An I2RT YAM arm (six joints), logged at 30 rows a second.
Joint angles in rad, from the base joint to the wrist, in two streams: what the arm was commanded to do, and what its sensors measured. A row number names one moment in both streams.
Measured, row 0: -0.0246 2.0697 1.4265 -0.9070 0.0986 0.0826
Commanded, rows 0 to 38: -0.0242 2.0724 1.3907 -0.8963 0.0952 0.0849; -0.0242 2.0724 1.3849 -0.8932 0.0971 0.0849; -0.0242 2.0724 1.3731 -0.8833 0.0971 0.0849; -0.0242 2.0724 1.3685 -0.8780 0.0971 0.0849; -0.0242 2.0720 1.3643 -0.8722 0.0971 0.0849; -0.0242 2.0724 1.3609 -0.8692 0.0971 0.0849; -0.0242 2.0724 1.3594 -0.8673 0.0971 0.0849; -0.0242 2.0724 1.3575 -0.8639 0.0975 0.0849; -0.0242 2.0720 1.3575 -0.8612 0.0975 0.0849; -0.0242 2.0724 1.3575 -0.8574 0.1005 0.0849; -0.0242 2.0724 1.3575 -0.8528 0.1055 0.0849; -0.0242 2.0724 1.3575 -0.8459 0.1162 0.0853; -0.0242 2.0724 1.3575 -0.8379 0.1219 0.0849; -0.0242 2.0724 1.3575 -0.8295 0.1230 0.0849; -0.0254 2.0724 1.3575 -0.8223 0.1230 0.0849; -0.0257 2.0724 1.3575 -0.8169 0.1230 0.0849; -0.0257 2.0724 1.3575 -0.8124 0.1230 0.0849; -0.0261 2.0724 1.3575 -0.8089 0.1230 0.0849; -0.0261 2.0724 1.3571 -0.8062 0.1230 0.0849; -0.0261 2.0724 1.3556 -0.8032 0.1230 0.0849; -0.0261 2.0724 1.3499 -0.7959 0.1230 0.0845; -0.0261 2.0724 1.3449 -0.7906 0.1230 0.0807; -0.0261 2.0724 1.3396 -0.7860 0.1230 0.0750; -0.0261 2.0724 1.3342 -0.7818 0.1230 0.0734; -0.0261 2.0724 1.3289 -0.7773 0.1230 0.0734; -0.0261 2.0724 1.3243 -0.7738 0.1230 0.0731; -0.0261 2.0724 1.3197 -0.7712 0.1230 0.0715; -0.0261 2.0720 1.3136 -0.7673 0.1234 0.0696; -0.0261 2.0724 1.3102 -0.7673 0.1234 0.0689; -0.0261 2.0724 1.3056 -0.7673 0.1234 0.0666; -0.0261 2.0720 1.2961 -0.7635 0.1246 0.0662; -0.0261 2.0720 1.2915 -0.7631 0.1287 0.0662; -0.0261 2.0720 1.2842 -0.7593 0.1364 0.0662; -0.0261 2.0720 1.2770 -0.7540 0.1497 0.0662; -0.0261 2.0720 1.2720 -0.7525 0.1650 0.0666; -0.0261 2.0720 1.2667 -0.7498 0.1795 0.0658; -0.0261 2.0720 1.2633 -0.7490 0.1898 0.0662; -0.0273 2.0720 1.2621 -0.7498 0.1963 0.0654; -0.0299 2.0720 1.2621 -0.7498 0.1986 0.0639
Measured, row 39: -0.0280 2.0125 1.3190 -0.7475 0.0891 0.0750
